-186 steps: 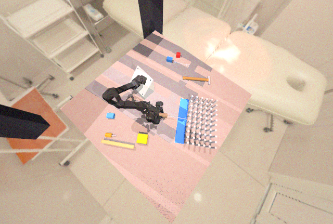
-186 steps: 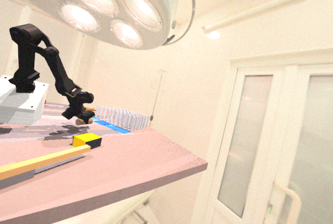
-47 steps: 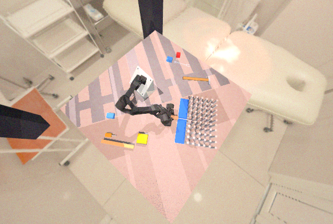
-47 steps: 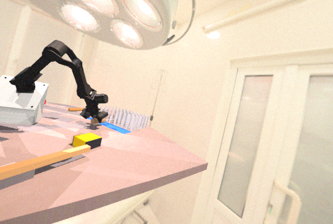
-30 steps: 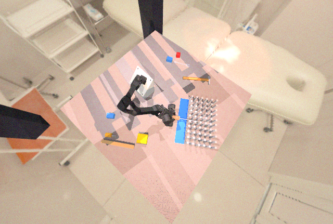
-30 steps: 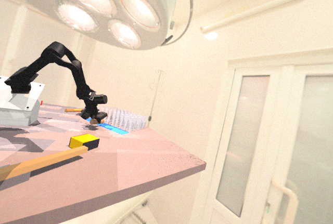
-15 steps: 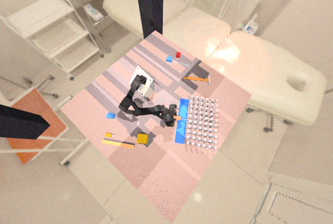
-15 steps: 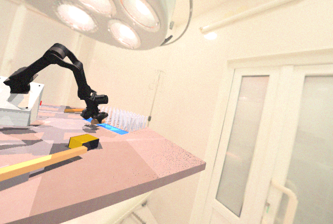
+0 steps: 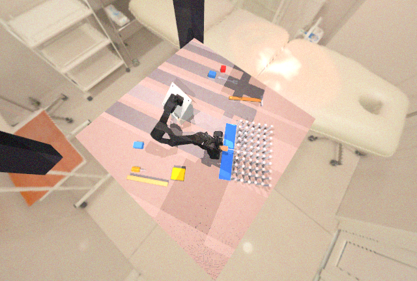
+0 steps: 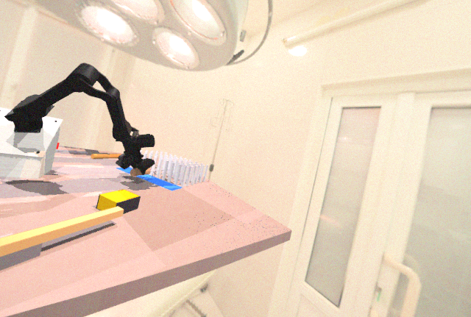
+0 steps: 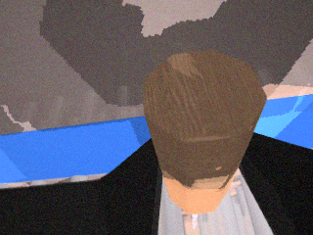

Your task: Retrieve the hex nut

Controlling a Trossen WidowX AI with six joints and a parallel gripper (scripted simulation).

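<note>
My gripper tip is 40 mm short of the blue taped strip, 30 mm above it and 20 mm to the right of it. From my gripper tip the other things lie so: hook tool (90 mm ahead, 40 mm to the left); grey fork-like tool (520 mm to the left, 290 mm behind, 20 mm below); yellow block (310 mm to the right, 140 mm behind, 10 mm below).
</note>
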